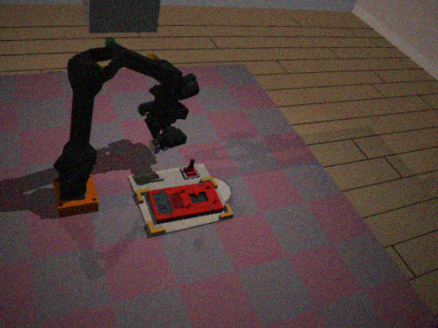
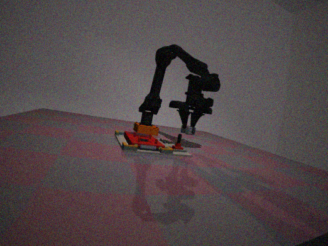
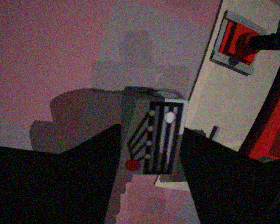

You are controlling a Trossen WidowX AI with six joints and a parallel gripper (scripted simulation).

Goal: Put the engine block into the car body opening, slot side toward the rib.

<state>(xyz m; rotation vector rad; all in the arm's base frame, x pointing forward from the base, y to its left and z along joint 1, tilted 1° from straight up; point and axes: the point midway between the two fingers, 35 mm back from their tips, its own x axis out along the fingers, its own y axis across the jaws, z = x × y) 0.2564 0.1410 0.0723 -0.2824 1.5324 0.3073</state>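
My gripper tip is now 10 cm short of the black upright stick, 6 cm to the left of it and 4 cm above it. From my gripper tip the other things lie so: grey ribbed engine block: 1 cm below.
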